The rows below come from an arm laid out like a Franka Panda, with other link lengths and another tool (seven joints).
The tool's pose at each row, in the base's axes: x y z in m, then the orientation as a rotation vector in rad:
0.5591, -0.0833, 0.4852, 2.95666, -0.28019, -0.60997
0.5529, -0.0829, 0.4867, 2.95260, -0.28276, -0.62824
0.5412, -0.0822, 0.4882, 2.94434, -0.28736, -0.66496
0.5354, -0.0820, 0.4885, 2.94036, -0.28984, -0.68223
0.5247, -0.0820, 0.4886, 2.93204, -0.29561, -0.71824
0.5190, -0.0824, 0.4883, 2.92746, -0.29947, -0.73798
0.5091, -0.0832, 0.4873, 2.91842, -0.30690, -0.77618
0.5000, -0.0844, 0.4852, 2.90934, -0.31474, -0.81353
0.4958, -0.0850, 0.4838, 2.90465, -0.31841, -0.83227
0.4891, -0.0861, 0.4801, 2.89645, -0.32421, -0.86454
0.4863, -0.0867, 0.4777, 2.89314, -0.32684, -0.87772
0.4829, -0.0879, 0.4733, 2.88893, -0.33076, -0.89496
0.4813, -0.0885, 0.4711, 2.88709, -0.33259, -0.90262
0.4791, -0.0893, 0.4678, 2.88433, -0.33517, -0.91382
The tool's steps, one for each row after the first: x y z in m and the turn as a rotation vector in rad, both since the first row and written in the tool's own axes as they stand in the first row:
-0.0062, 0.0008, 0.0011, -0.00090, -0.01235, 0.00123
-0.0175, 0.0022, 0.0044, -0.00261, -0.03718, 0.00331
-0.0229, 0.0029, 0.0064, -0.00328, -0.04889, 0.00448
-0.0326, 0.0046, 0.0106, -0.00423, -0.07335, 0.00723
-0.0375, 0.0059, 0.0132, -0.00444, -0.08681, 0.00913
-0.0459, 0.0081, 0.0181, -0.00463, -0.11288, 0.01276
-0.0531, 0.0104, 0.0238, -0.00443, -0.13843, 0.01662
-0.0562, 0.0114, 0.0268, -0.00433, -0.15126, 0.01839
-0.0607, 0.0130, 0.0329, -0.00413, -0.17334, 0.02109
-0.0621, 0.0137, 0.0363, -0.00384, -0.18238, 0.02232
-0.0633, 0.0148, 0.0418, -0.00316, -0.19420, 0.02418
-0.0638, 0.0153, 0.0445, -0.00277, -0.19945, 0.02504
-0.0643, 0.0160, 0.0484, -0.00225, -0.20713, 0.02625

